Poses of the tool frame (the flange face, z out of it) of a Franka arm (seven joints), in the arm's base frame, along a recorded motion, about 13 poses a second.
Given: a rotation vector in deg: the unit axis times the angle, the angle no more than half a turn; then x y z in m.
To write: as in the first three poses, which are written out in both.
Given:
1: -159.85 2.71 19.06 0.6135 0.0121 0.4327
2: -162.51 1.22 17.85 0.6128 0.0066 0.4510
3: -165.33 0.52 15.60 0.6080 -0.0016 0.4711
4: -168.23 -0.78 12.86 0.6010 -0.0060 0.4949
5: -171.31 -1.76 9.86 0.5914 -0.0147 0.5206
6: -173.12 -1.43 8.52 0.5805 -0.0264 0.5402
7: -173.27 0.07 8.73 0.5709 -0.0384 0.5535
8: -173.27 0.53 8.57 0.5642 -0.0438 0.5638
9: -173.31 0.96 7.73 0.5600 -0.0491 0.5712
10: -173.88 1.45 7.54 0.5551 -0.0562 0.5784
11: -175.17 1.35 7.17 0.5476 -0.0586 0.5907
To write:
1: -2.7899 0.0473 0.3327 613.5 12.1 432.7
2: -2.8363 0.0213 0.3115 612.8 6.6 451.0
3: -2.8856 0.0091 0.2723 608.0 -1.6 471.1
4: -2.9362 -0.0136 0.2244 601.0 -6.0 494.9
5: -2.9899 -0.0307 0.1721 591.4 -14.7 520.6
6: -3.0215 -0.0250 0.1487 580.5 -26.4 540.2
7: -3.0241 0.0012 0.1524 570.9 -38.4 553.5
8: -3.0241 0.0093 0.1496 564.2 -43.8 563.8
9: -3.0248 0.0168 0.1349 560.0 -49.1 571.2
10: -3.0348 0.0253 0.1316 555.1 -56.2 578.4
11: -3.0573 0.0236 0.1251 547.6 -58.6 590.7
